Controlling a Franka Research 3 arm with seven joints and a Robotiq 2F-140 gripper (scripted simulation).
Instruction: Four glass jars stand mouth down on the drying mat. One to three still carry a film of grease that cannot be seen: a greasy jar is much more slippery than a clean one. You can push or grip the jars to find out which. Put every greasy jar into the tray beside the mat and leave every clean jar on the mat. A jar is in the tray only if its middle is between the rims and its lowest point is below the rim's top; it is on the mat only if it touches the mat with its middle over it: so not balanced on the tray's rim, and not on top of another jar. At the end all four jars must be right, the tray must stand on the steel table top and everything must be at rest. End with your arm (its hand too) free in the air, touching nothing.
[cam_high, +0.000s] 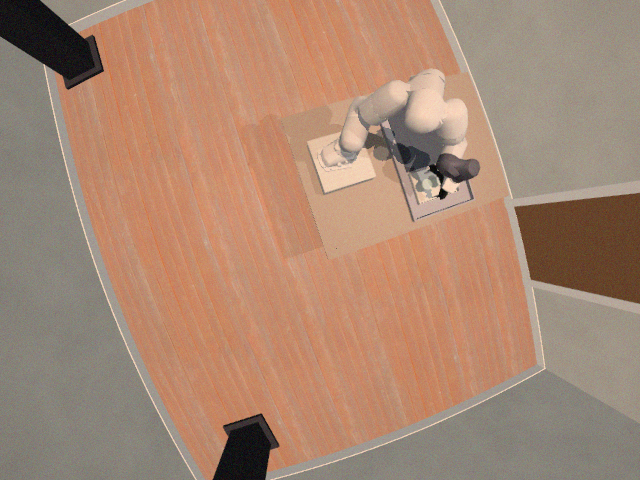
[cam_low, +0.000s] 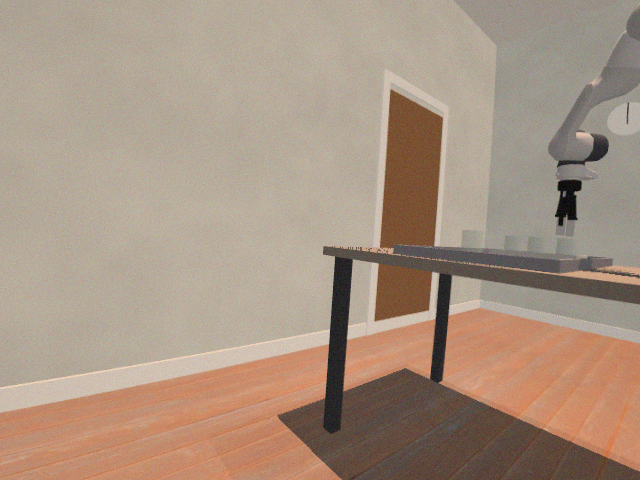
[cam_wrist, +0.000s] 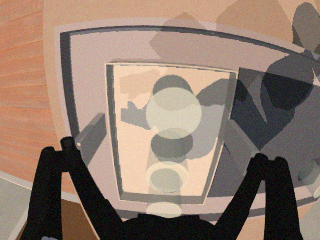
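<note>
Now: the tray 100 mm below my hand and 90 mm ahead of it. Also, from my hand: grey drying mat 320 mm to the left, 110 mm below, 100 mm ahead.
</note>
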